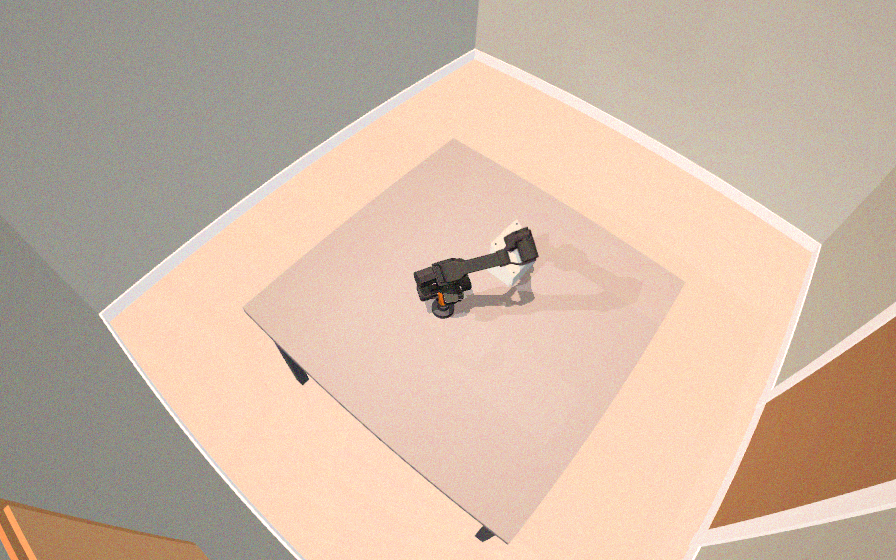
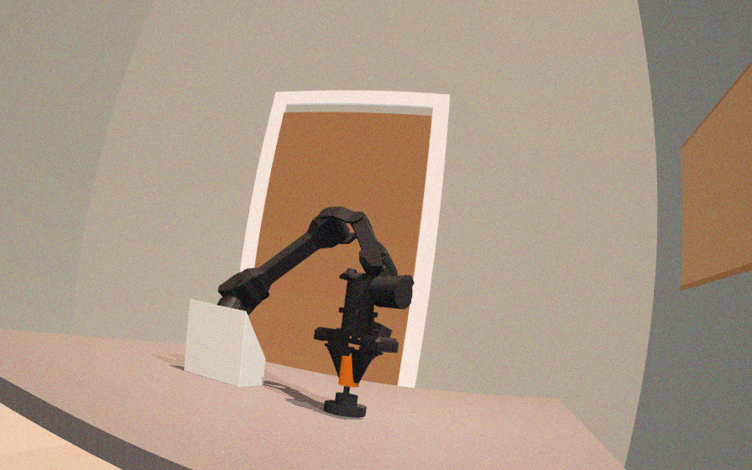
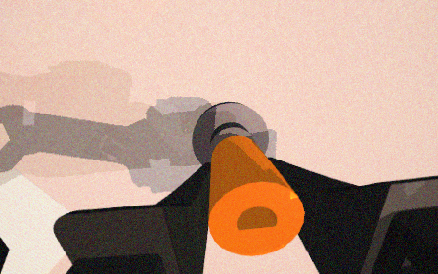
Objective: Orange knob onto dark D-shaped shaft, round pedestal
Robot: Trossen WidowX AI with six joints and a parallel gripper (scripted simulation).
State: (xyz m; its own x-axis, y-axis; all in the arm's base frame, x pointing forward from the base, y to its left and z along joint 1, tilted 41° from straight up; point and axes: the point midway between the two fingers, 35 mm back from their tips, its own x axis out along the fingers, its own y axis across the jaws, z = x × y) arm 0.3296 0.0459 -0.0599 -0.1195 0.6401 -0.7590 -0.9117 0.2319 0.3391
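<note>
The orange knob lies 2 cm above my gripper tip. From my gripper tip the other things lie so: pedestal 4 cm below.
</note>
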